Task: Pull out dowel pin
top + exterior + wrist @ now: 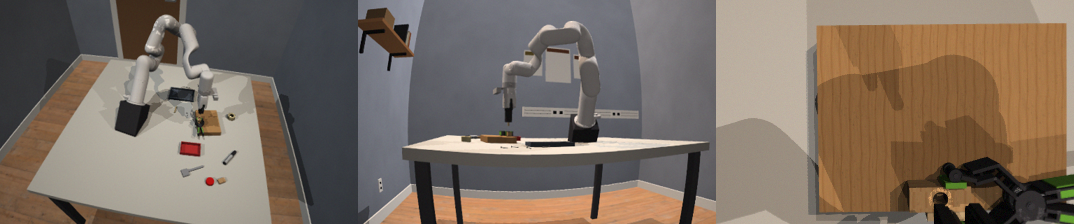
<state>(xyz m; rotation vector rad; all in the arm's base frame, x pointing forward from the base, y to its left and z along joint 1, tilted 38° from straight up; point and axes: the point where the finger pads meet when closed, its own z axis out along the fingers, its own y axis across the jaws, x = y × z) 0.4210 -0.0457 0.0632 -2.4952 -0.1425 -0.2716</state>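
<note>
The dowel pin lies 20 mm below my hand. From my hand the other things lie so: red tray (40 mm behind, 230 mm to the right, 120 mm below); then small wooden block (80 mm below); then loose dowel (170 mm behind, 100 mm to the left, 120 mm below).
</note>
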